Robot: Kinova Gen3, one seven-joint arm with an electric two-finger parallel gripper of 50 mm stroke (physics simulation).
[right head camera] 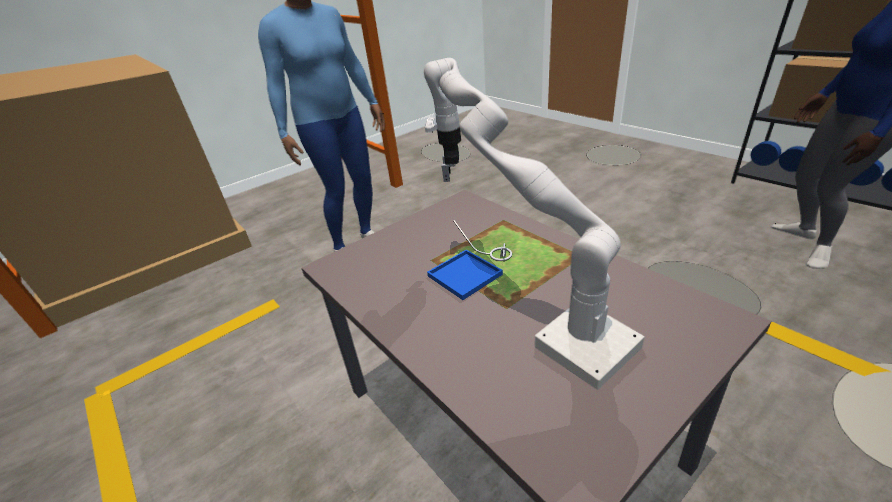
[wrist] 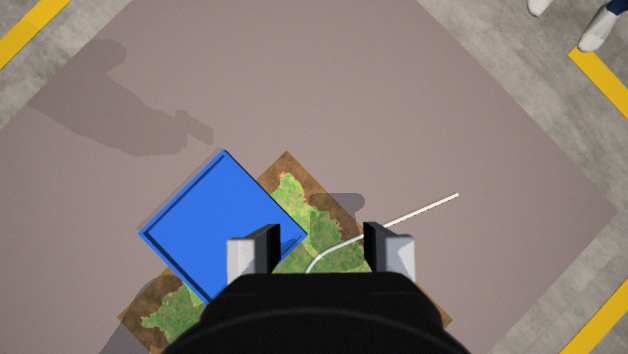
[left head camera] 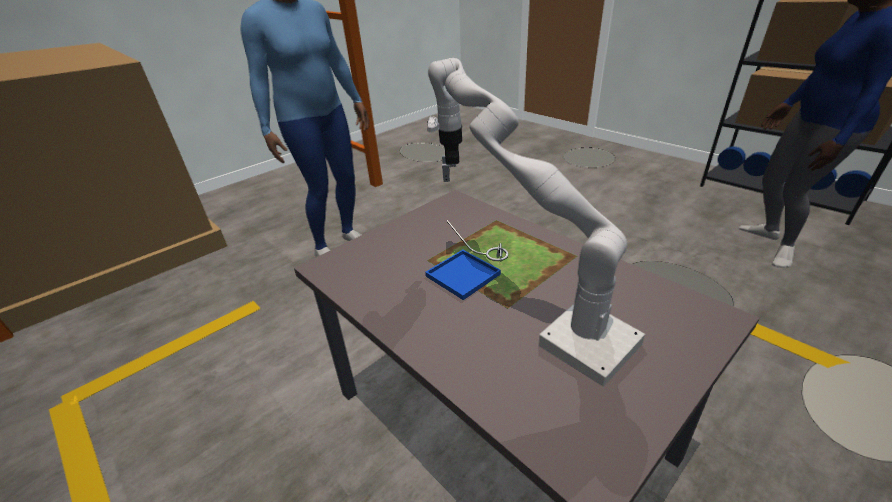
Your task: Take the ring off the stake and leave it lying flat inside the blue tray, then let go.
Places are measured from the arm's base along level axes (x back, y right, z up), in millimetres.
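Pixels of known places: gripper, fingertip midpoint: (right head camera: 447,177) (wrist: 321,240) (left head camera: 446,177); arm's base, link origin: (right head camera: 584,328) (left head camera: 586,327).
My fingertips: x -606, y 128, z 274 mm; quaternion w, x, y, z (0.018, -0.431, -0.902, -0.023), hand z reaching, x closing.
For each thing: its top centre in the pictures, then the offset to it from my fingertips. "*": a spot on its surface instead. Level surfaces: height alone.
- pale ring, top centre: (right head camera: 500,253) (left head camera: 497,253) dx +155, dy +88, dz -312 mm
- short dark stake, top centre: (right head camera: 503,247) (left head camera: 499,247) dx +167, dy +87, dz -280 mm
- brown mat, surface height: dz -321 mm
- long thin white handle, surface spot: (wrist: 422,209) * dx -104, dy +146, dz -316 mm
- blue tray, top centre: (wrist: 221,234) (right head camera: 464,270) (left head camera: 462,270) dx +125, dy -89, dz -300 mm
- brown table, surface height: dz -321 mm
The pale ring (left head camera: 497,259) (right head camera: 500,260) lies around the short dark stake (left head camera: 499,248) (right head camera: 503,249) on the green and brown mat (left head camera: 538,251) (right head camera: 538,251) (wrist: 327,227). A long thin white handle (left head camera: 460,237) (right head camera: 463,236) (wrist: 422,209) runs from the ring and slants up at its far end. The blue tray (left head camera: 461,274) (right head camera: 464,274) (wrist: 215,215) is empty and overlaps the mat's edge. My gripper (left head camera: 445,177) (right head camera: 445,177) (wrist: 321,240) is open and empty, high above the table. In the wrist view its body hides the ring and stake; part of the handle shows between and beyond the fingers.
The arm's white base (left head camera: 593,349) (right head camera: 589,352) stands on the brown table (left head camera: 399,312) (right head camera: 399,312) (wrist: 350,100). A person in light blue (left head camera: 296,68) (right head camera: 315,71) stands beyond the table. Another in dark blue (left head camera: 842,81) (right head camera: 867,74) stands at the right by a shelf.
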